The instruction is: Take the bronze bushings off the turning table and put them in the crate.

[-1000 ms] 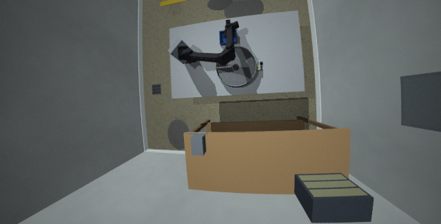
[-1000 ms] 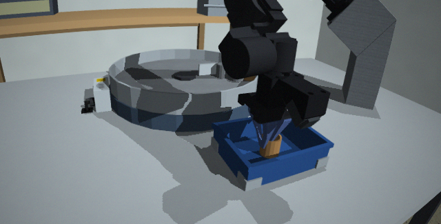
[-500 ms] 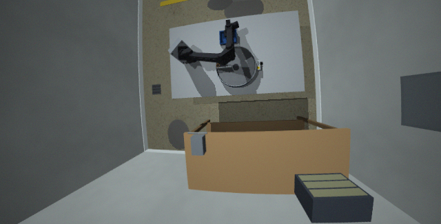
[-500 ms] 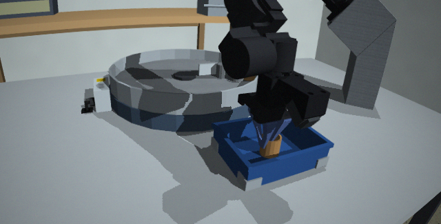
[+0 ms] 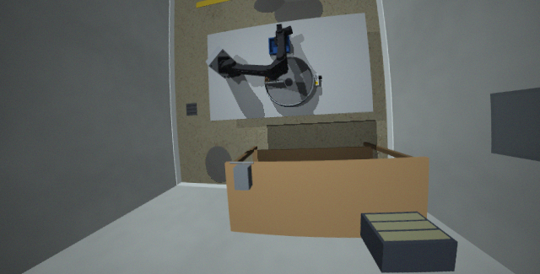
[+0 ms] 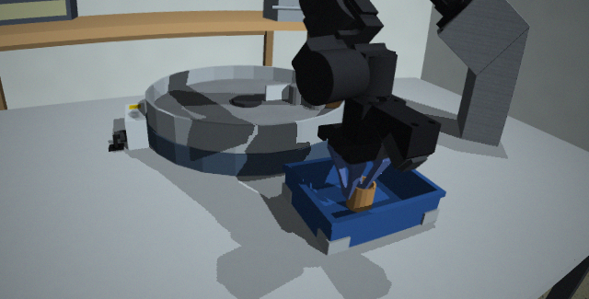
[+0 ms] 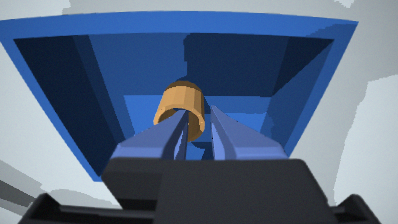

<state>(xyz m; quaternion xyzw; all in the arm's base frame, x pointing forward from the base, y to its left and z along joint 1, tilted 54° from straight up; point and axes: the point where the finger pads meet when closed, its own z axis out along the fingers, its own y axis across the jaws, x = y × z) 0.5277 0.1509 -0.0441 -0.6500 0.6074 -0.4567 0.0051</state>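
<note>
The crate lies 20 mm behind my hand and 10 mm below it. Also, from my hand: turning table: 350 mm to the right, 20 mm behind, 20 mm above.
</note>
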